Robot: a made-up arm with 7 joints. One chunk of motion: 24 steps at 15 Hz.
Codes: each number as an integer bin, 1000 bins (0 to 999) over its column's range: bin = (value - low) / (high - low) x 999, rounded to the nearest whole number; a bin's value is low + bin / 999 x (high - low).
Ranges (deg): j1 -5.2..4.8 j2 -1.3..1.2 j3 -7.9..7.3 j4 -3.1..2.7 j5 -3..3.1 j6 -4..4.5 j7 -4.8..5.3
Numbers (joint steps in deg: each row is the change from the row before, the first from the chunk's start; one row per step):
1: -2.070 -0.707 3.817 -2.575 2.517 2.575 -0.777
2: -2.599 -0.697 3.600 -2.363 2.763 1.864 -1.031
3: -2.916 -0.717 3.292 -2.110 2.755 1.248 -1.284
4: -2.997 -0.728 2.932 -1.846 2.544 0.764 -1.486
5: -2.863 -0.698 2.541 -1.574 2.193 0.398 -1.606
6: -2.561 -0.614 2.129 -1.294 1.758 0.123 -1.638
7: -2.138 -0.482 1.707 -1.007 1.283 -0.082 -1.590
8: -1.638 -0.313 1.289 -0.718 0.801 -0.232 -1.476
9: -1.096 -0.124 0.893 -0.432 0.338 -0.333 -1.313
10: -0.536 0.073 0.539 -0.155 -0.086 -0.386 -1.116
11: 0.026 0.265 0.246 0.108 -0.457 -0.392 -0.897
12: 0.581 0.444 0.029 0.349 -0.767 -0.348 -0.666
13: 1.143 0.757 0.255 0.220 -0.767 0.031 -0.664
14: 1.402 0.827 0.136 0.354 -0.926 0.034 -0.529
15: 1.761 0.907 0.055 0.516 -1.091 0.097 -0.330
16: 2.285 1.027 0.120 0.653 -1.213 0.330 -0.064
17: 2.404 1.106 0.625 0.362 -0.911 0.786 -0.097
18: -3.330 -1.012 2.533 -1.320 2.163 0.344 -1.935
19: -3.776 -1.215 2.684 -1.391 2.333 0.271 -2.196
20: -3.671 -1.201 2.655 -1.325 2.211 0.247 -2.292
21: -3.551 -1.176 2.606 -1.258 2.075 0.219 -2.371
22: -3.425 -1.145 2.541 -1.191 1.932 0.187 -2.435
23: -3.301 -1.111 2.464 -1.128 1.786 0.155 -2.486
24: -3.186 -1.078 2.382 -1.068 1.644 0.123 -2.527
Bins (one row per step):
1: 313 237 770 90 904 773 398
2: 260 241 756 127 944 689 373
3: 228 233 736 171 942 617 348
4: 220 229 712 216 908 560 328
5: 233 241 686 263 850 517 316
6: 264 274 659 311 779 485 313
7: 306 327 631 361 701 460 318
8: 356 394 604 410 622 443 329
9: 410 470 578 460 547 431 345
10: 466 549 555 507 477 425 364
11: 522 625 535 553 416 424 386
12: 578 697 521 594 366 429 409
13: 634 822 536 572 366 474 409
14: 660 850 528 595 340 474 422
15: 695 882 523 623 313 482 442
16: 748 930 527 646 293 509 468
17: 760 961 560 596 342 562 465
18: 187 115 686 307 846 511 283
19: 142 34 696 294 873 502 258
20: 153 40 694 306 853 499 248
21: 165 50 690 317 831 496 240
22: 177 62 686 329 808 492 234
23: 190 76 681 340 784 488 229
24: 201 89 676 350 761 485 225

